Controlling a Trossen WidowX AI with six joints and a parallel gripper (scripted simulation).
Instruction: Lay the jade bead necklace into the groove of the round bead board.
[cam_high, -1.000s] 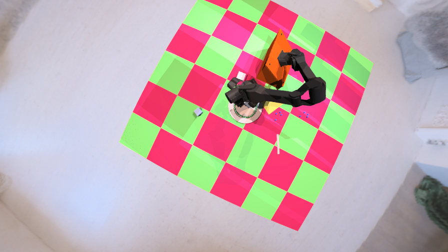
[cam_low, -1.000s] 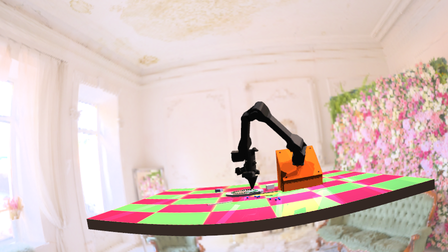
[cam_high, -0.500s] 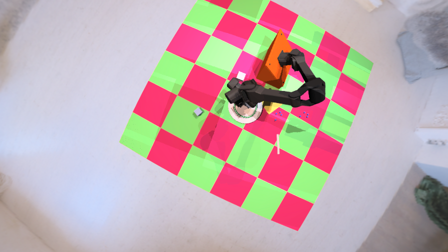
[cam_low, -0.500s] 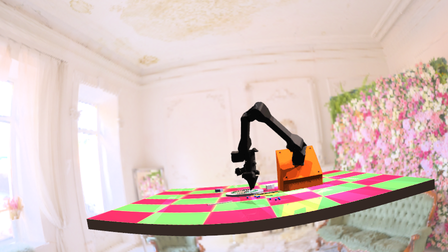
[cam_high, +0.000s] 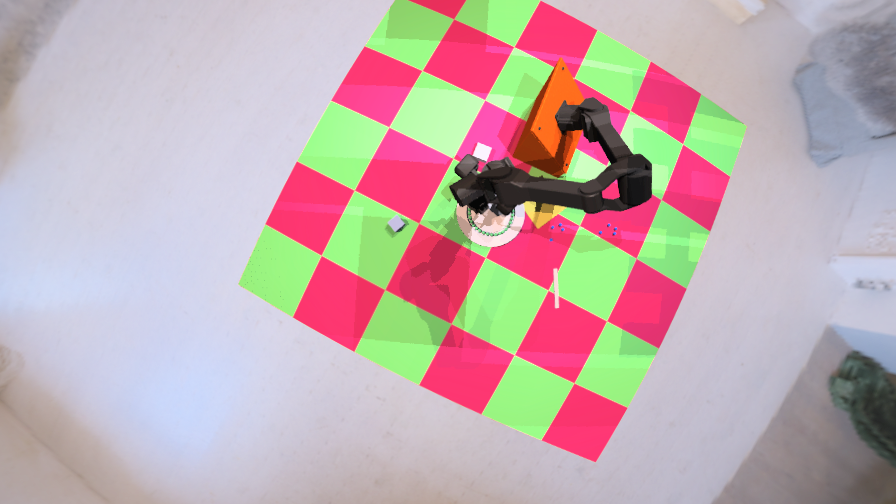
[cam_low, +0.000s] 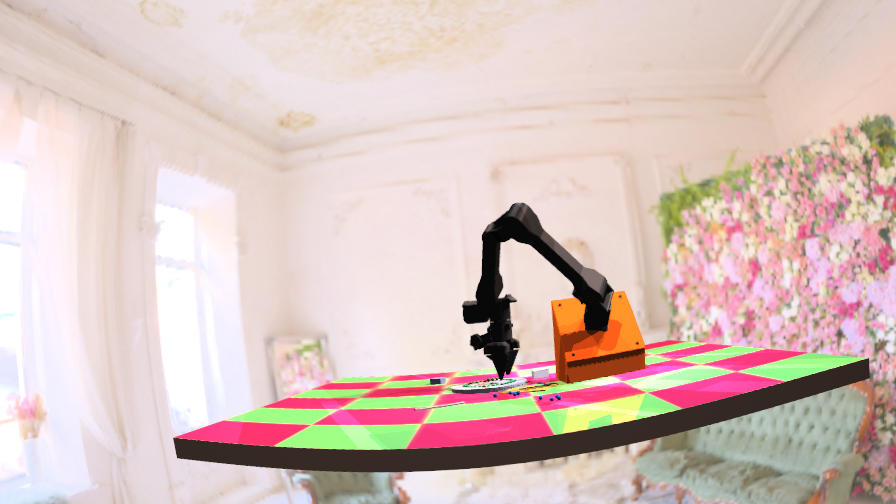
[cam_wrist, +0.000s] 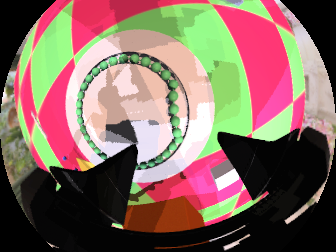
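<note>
The round bead board lies 40 mm ahead of my gripper tip, 50 mm to the left of it and 10 mm below it. The rest, counted from my gripper tip: pale blue cube 210 mm ahead, 160 mm to the right, 10 mm below; white cube 100 mm behind, 60 mm to the right, 10 mm below; yellow patch 70 mm behind, 180 mm to the left, 20 mm below.
</note>
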